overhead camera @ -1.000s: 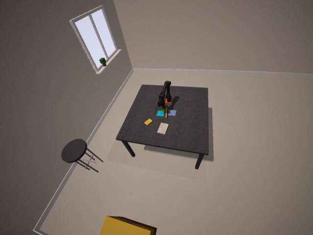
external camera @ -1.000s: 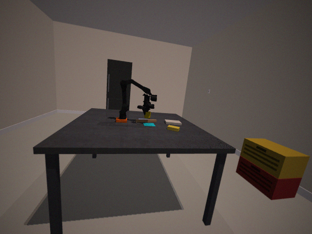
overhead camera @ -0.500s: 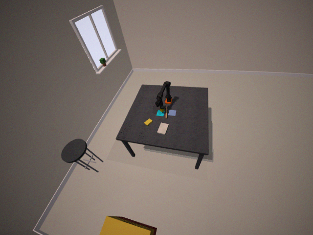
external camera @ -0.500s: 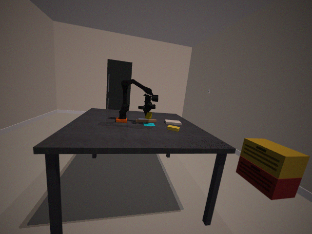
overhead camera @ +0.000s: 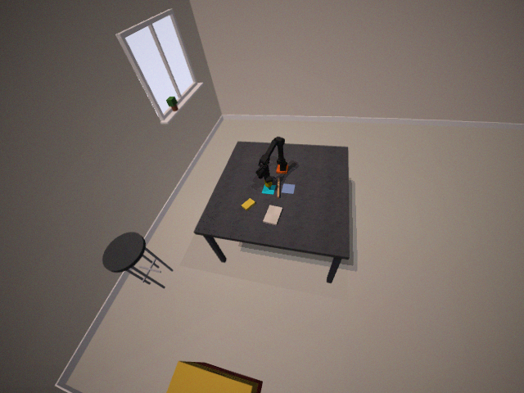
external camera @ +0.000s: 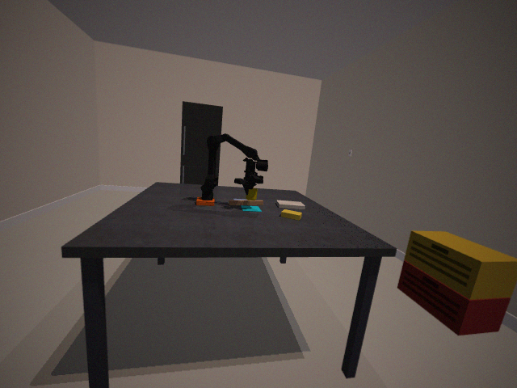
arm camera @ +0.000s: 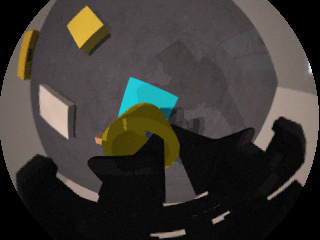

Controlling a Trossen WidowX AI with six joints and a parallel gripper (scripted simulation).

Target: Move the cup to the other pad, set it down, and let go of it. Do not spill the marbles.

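The cyan pad lies 100 mm below my gripper tip, 30 mm ahead of it and 10 mm to the left of it. Round my gripper tip: blue-grey pad (200 mm to the left, 100 mm below, 20 mm ahead); wooden bar (100 mm to the left, 90 mm below, 30 mm ahead); yellow cup (20 mm ahead, 10 mm to the left).
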